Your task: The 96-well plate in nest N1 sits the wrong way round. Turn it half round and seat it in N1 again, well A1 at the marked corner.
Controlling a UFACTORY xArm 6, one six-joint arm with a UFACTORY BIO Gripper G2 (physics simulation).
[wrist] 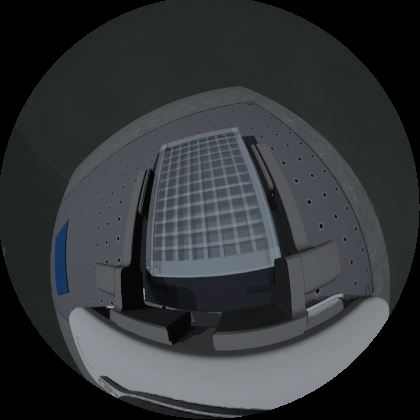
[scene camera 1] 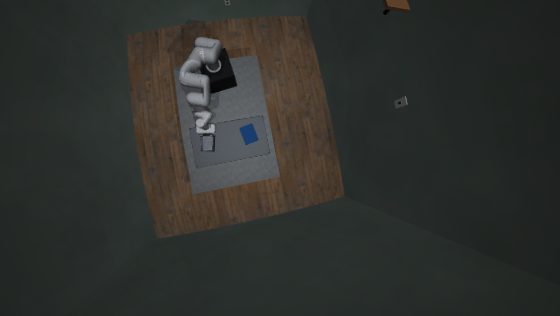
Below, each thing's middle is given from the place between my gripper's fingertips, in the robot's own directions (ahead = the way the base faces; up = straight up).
Labels:
Right now the 96-well plate (wrist: 208, 215) is 2 cm behind my hand and 1 cm to the left of it. The rest, counted from my hand: blue rectangle (wrist: 60, 240) (39 cm to the left, 3 cm ahead, 2 cm below).

